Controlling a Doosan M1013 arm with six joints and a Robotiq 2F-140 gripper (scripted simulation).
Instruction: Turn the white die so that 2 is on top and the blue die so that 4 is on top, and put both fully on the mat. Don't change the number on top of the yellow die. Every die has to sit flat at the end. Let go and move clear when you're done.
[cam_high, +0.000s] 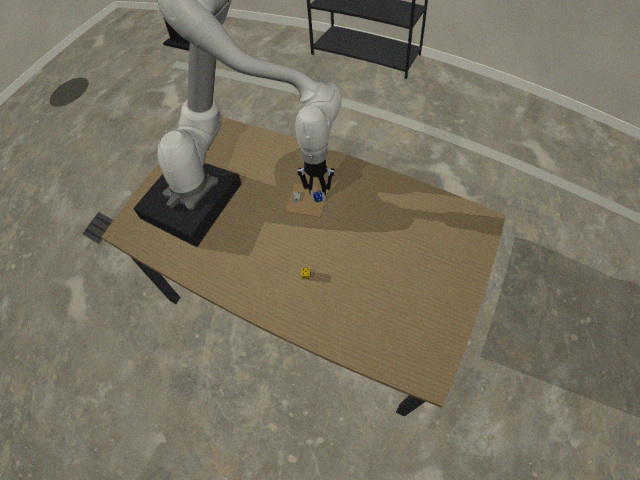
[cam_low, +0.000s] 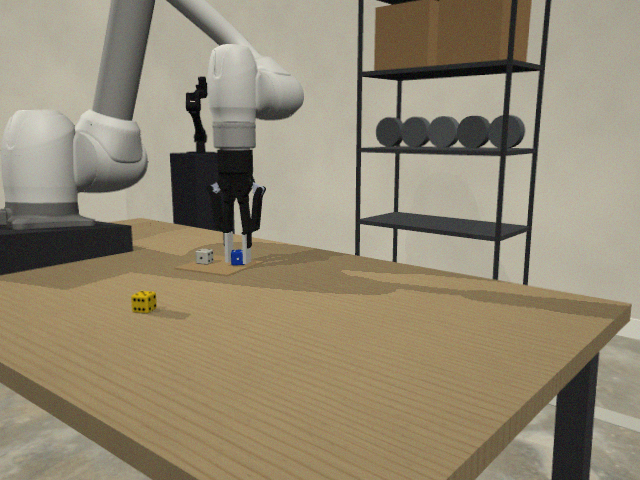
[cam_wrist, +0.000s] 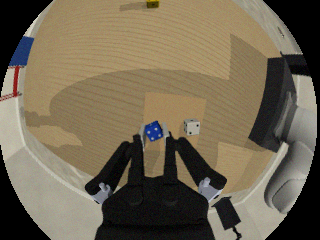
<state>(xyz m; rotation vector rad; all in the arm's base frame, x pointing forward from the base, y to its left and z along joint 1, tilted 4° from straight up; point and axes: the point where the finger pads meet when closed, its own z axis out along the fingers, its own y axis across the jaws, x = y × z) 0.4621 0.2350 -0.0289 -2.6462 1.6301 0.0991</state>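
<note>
My hand is 20 mm above the blue die. Round my hand: white die 70 mm behind, 40 mm to the right, 30 mm below; then mat 40 mm behind, 20 mm to the right, 40 mm below; then yellow die 130 mm ahead, 300 mm to the right, 30 mm below.
</note>
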